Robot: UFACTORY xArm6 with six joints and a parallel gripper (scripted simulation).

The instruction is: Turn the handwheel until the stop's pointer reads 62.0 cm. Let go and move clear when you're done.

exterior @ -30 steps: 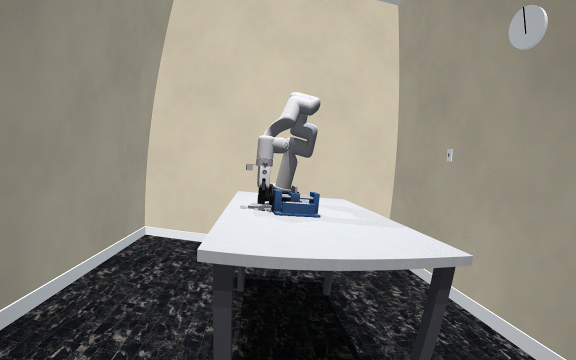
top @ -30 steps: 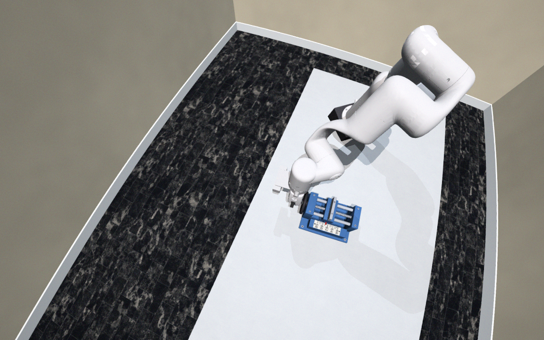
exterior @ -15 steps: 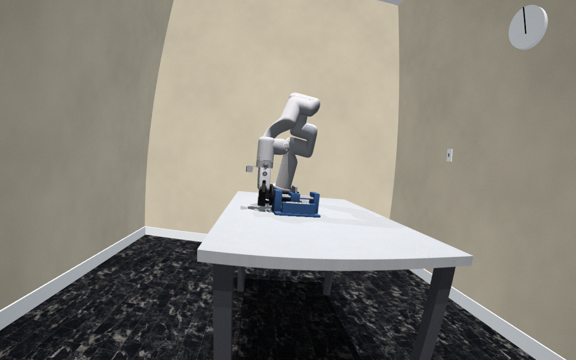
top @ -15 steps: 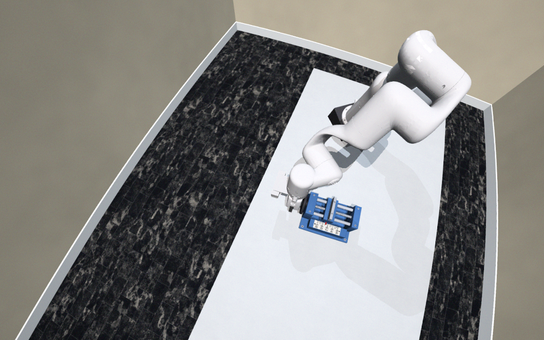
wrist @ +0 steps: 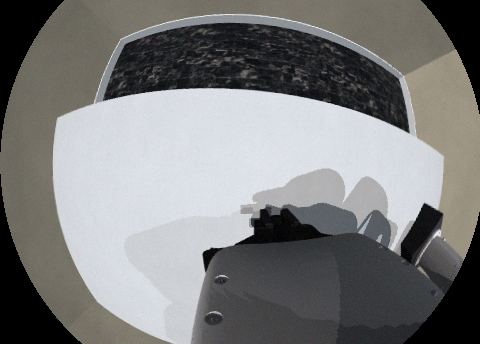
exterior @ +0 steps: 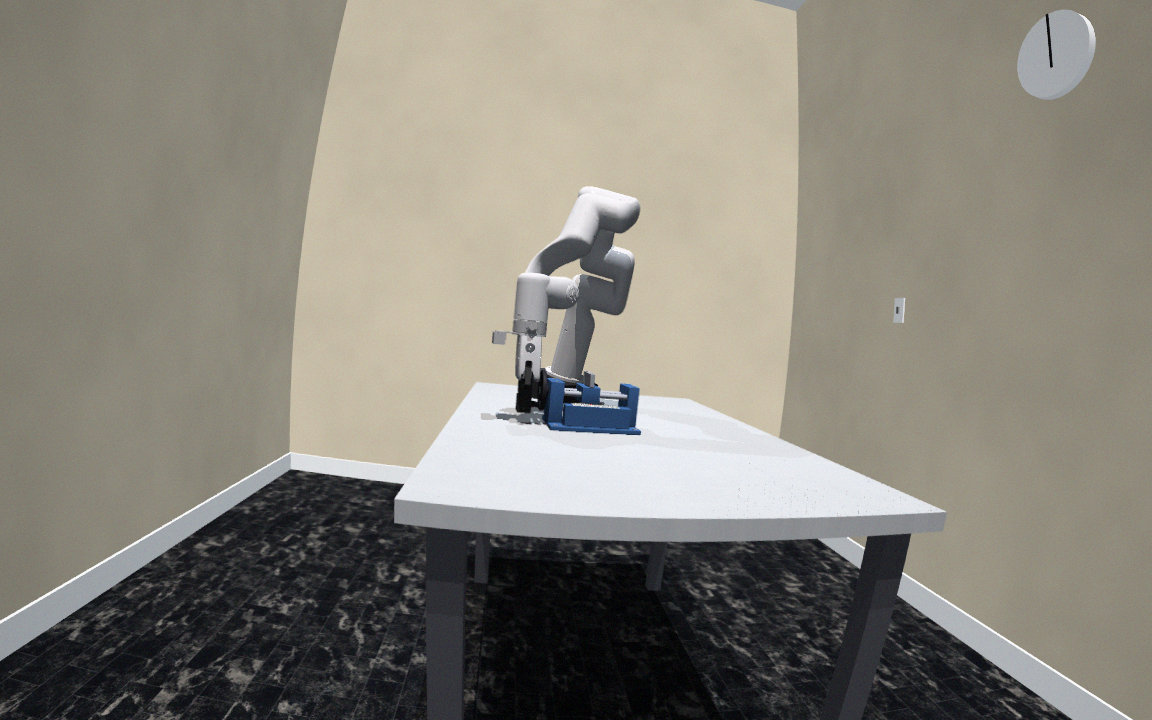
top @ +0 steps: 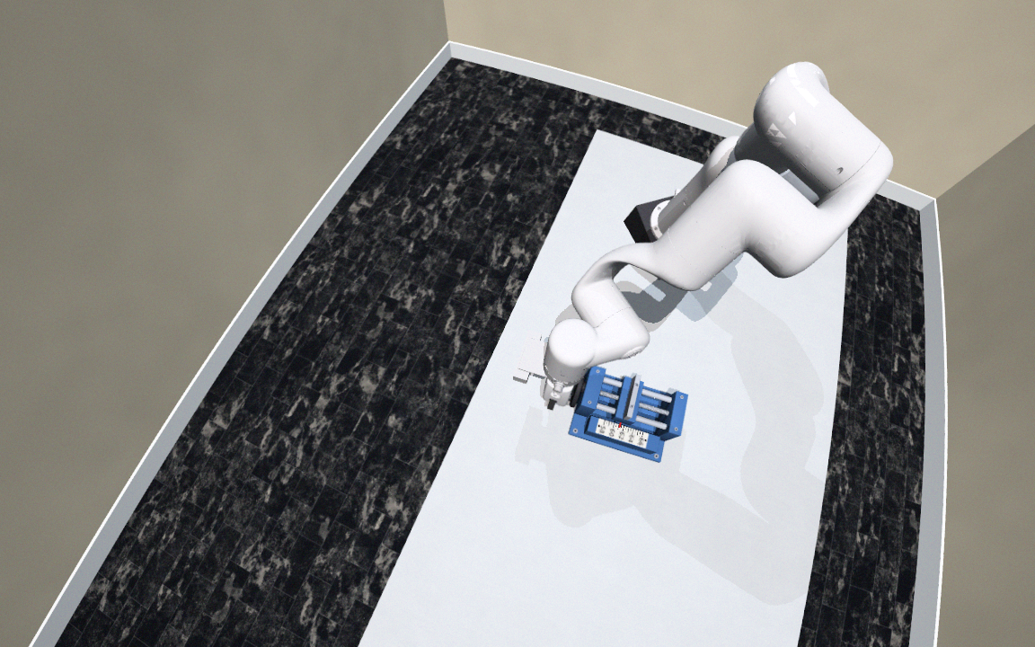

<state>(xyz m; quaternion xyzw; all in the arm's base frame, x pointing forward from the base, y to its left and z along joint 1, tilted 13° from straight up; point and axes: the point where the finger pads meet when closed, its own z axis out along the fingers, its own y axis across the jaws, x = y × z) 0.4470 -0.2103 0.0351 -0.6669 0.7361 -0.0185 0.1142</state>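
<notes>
Right now the stop is 20 mm ahead of my hand, 140 mm to the left of it and 50 mm above it. From my hand the other things lie so: handwheel 20 mm to the left, 10 mm above.
</notes>
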